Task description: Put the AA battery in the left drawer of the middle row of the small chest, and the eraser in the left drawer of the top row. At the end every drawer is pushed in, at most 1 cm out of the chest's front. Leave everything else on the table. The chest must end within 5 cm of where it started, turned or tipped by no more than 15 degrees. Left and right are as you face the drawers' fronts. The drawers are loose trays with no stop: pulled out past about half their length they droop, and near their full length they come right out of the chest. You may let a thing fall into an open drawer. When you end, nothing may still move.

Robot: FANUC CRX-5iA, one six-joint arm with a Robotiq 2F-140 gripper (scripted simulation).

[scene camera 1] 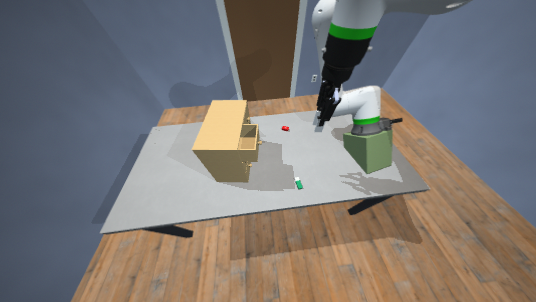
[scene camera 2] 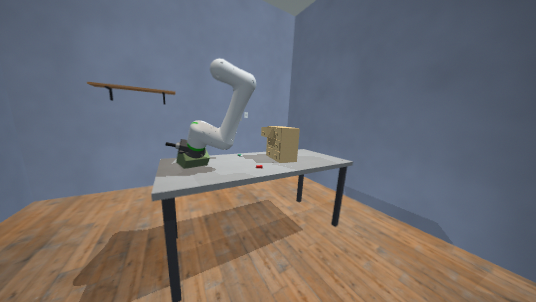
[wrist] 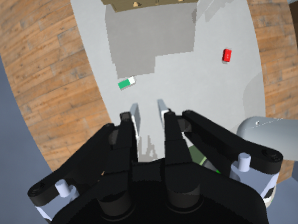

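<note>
Scene camera 1 gives you a wooden chest (scene camera 1: 216,146) along with my gripper (scene camera 1: 317,127). In the wrist view, you get my gripper again (wrist: 148,109).
</note>
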